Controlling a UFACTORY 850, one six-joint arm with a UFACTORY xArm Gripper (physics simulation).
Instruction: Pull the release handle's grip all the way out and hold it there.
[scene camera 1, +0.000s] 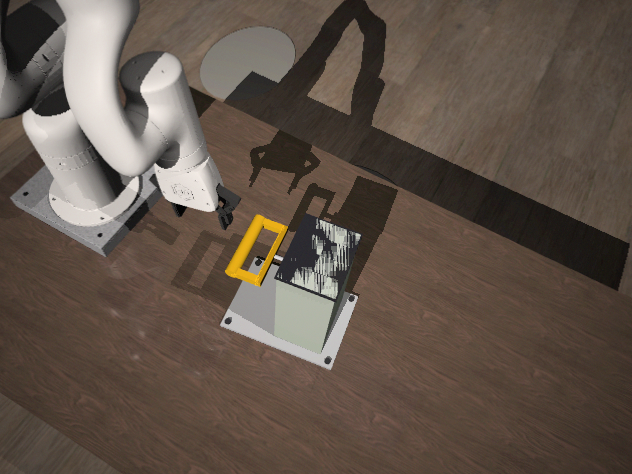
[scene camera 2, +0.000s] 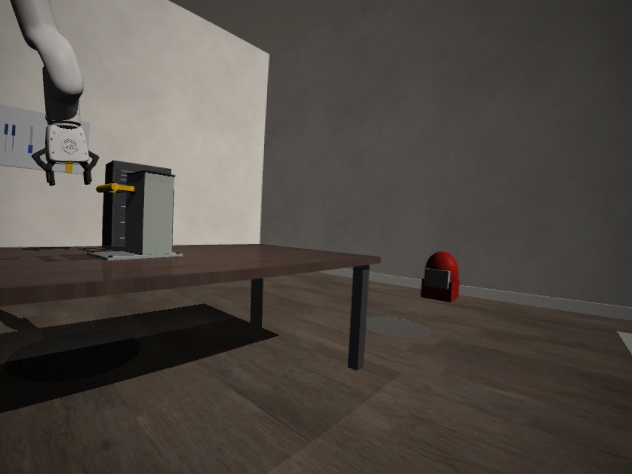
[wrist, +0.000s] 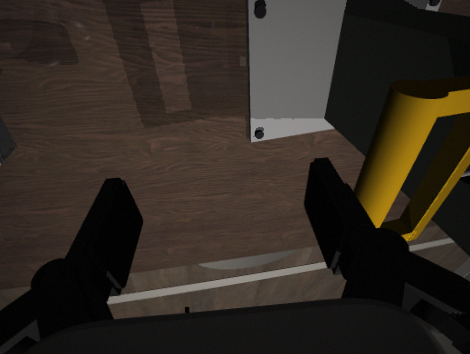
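Note:
The yellow release handle (scene camera 1: 247, 245) (scene camera 2: 113, 188) (wrist: 397, 155) is a frame with a thick round grip bar. It stands out from the upper side of a pale green-grey box (scene camera 1: 301, 316) (scene camera 2: 158, 214), close to it. A short stretch of the pale rod (scene camera 1: 278, 258) shows between frame and box. My gripper (scene camera 1: 201, 219) (scene camera 2: 69, 181) (wrist: 220, 190) is open and empty, on the robot-base side of the handle and apart from it in the scene views. In the wrist view the grip bar lies to the right, outside the right finger, which hides its lower end.
The box stands on a light base plate (scene camera 1: 245, 323) (scene camera 2: 108, 255) (wrist: 295, 65) with dark bolts, on the wooden table (scene camera 1: 459, 357) (scene camera 2: 306, 257). The robot's grey mounting block (scene camera 1: 96, 234) is at the left. A dark cabinet (scene camera 2: 108, 219) shows behind the box.

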